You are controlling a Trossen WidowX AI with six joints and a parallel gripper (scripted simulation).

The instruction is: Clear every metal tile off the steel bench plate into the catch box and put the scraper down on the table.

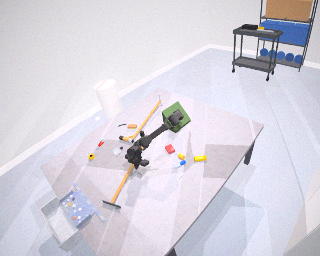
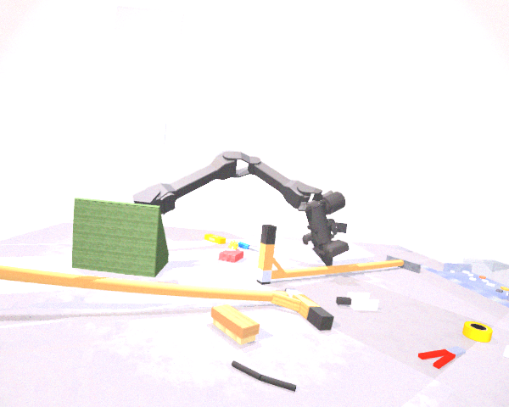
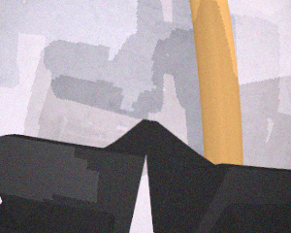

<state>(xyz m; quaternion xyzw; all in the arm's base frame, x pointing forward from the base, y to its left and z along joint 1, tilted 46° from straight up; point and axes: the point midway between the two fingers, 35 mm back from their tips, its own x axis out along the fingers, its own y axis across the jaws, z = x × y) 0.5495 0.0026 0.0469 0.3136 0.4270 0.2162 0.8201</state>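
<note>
Now: the long scraper 5 cm above my gripper tip, 3 cm to the right of it and 3 cm ahead of it. The rest, counted from my gripper tip: blue piece 25 cm to the left, 21 cm behind; then red block 29 cm behind, 10 cm to the left; then yellow tape roll 43 cm to the right, 12 cm ahead.
</note>
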